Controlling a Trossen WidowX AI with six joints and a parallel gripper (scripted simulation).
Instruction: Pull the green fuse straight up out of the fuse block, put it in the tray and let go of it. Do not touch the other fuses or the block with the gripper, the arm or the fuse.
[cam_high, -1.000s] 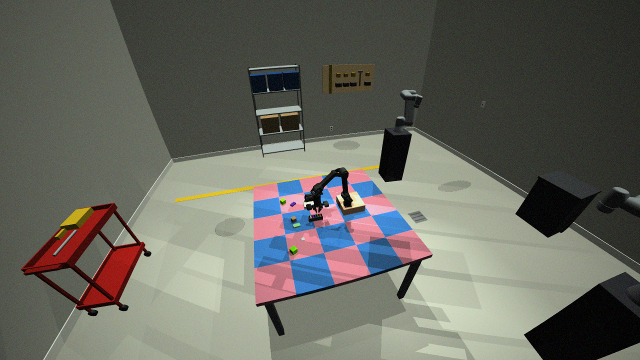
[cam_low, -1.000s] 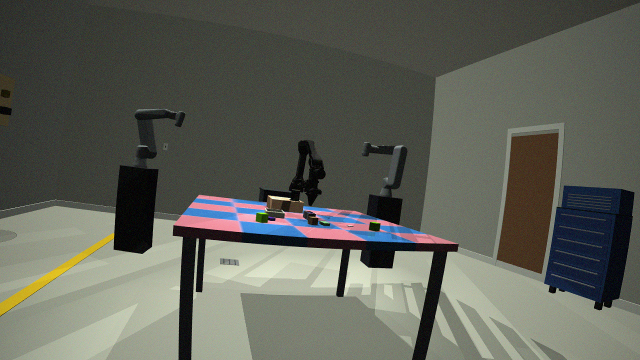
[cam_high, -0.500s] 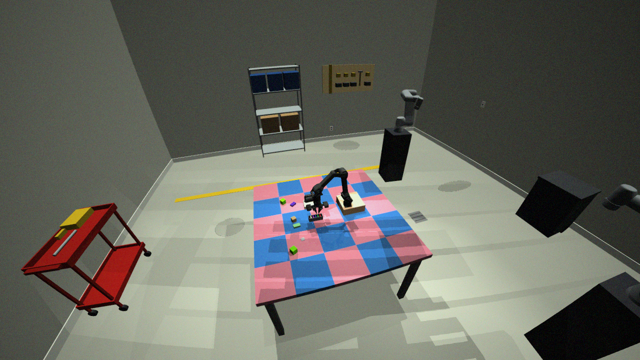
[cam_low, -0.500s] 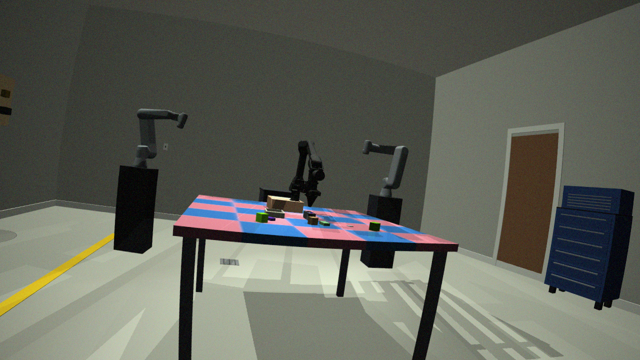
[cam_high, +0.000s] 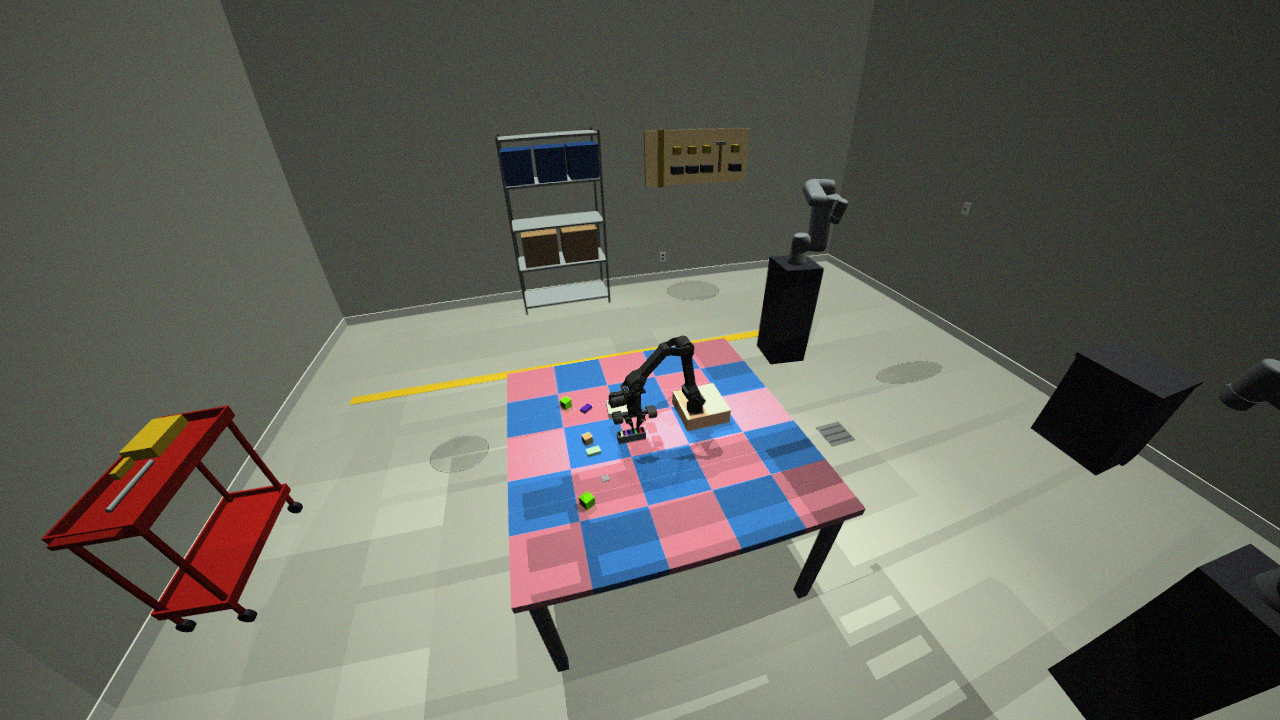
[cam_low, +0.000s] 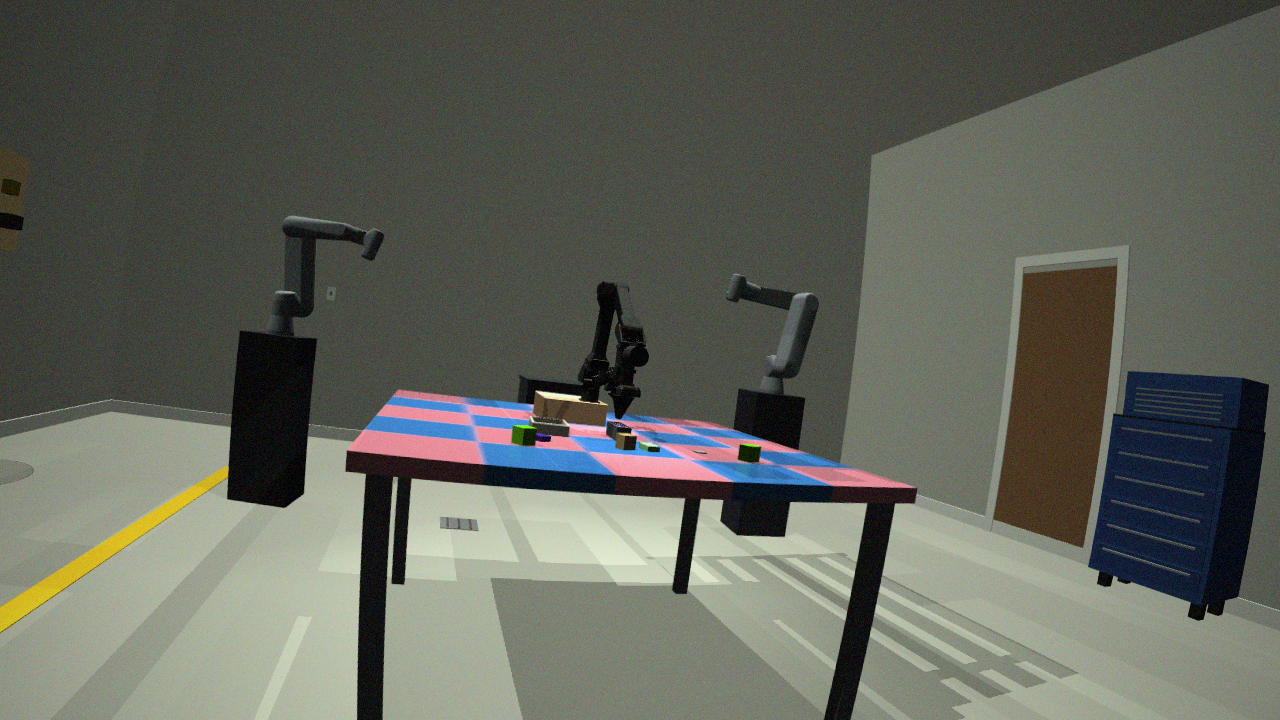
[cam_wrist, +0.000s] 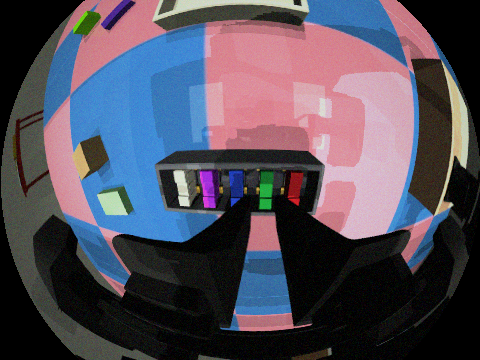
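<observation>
Right now my gripper tip is 3 cm above the green fuse. From my gripper tip the other things lie so: red fuse: 2 cm behind, 3 cm below; grey tray: 4 cm ahead, 20 cm to the right, 5 cm below; blue fuse: 2 cm ahead, 3 cm below.
</observation>
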